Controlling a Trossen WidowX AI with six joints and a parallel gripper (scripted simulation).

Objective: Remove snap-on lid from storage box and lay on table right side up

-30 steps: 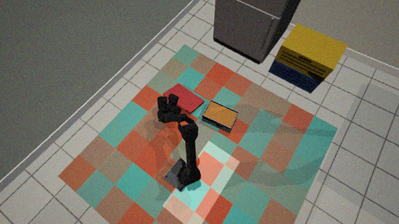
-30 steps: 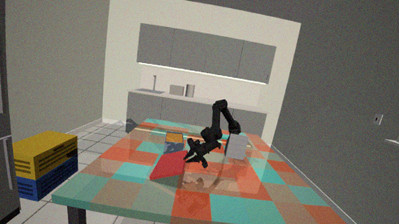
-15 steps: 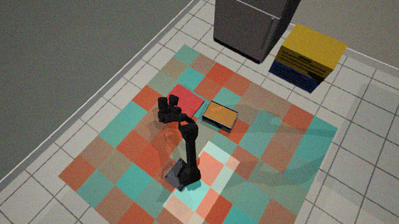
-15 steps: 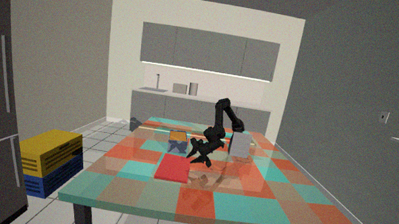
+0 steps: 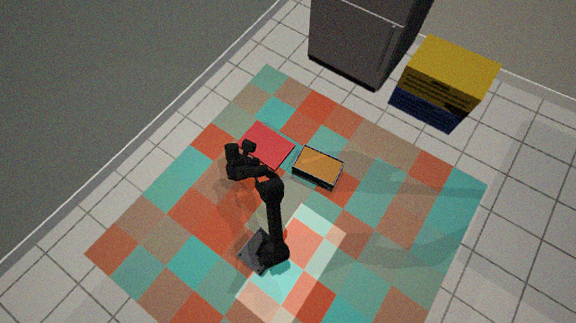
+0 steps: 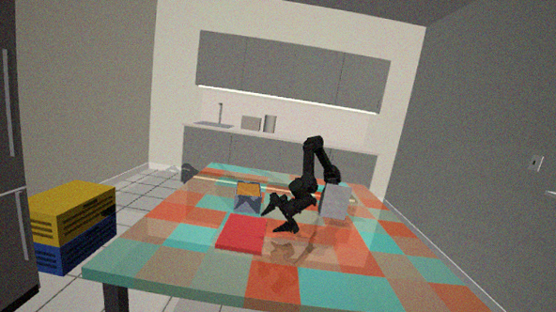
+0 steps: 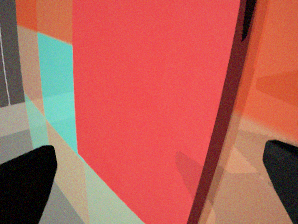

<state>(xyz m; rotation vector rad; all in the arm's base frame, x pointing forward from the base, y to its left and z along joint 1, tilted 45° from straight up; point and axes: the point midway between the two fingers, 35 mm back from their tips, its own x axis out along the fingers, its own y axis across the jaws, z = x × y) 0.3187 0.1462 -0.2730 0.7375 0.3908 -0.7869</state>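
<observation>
My gripper tip is 90 mm short of the lid, 50 mm above it and 10 mm to the left of it. Also, from my gripper tip: storage box 300 mm to the right, 90 mm ahead, 20 mm below.
</observation>
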